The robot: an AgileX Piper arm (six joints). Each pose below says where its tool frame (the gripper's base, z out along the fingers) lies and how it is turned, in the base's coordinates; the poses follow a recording.
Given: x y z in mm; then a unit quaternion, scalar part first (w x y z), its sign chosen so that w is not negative.
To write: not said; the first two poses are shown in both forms.
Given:
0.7 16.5 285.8 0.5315 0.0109 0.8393 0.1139
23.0 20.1 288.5 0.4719 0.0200 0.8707 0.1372
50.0 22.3 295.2 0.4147 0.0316 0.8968 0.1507
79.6 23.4 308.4 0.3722 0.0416 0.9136 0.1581
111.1 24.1 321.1 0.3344 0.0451 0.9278 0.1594
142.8 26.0 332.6 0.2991 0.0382 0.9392 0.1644
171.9 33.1 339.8 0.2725 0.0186 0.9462 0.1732
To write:
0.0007 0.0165 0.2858 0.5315 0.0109 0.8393 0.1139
0.0230 0.0201 0.2885 0.4719 0.0200 0.8707 0.1372
0.0500 0.0223 0.2952 0.4147 0.0316 0.8968 0.1507
0.0796 0.0234 0.3084 0.3722 0.0416 0.9136 0.1581
0.1111 0.0241 0.3211 0.3344 0.0451 0.9278 0.1594
0.1428 0.0260 0.3326 0.2991 0.0382 0.9392 0.1644
0.1719 0.0331 0.3398 0.2725 0.0186 0.9462 0.1732

